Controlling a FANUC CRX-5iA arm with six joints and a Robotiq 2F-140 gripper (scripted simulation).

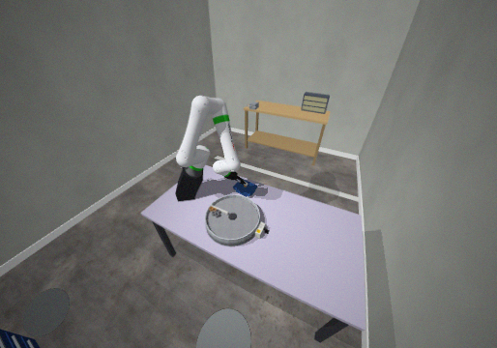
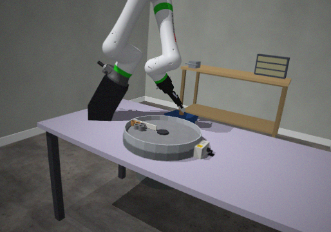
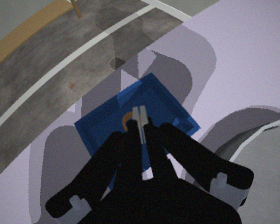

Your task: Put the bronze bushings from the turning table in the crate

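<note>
My hand is 2 cm to the right of the blue crate and 8 cm above it. Also, from my hand: round grey turning table: 3 cm ahead, 34 cm to the right, 5 cm below.
</note>
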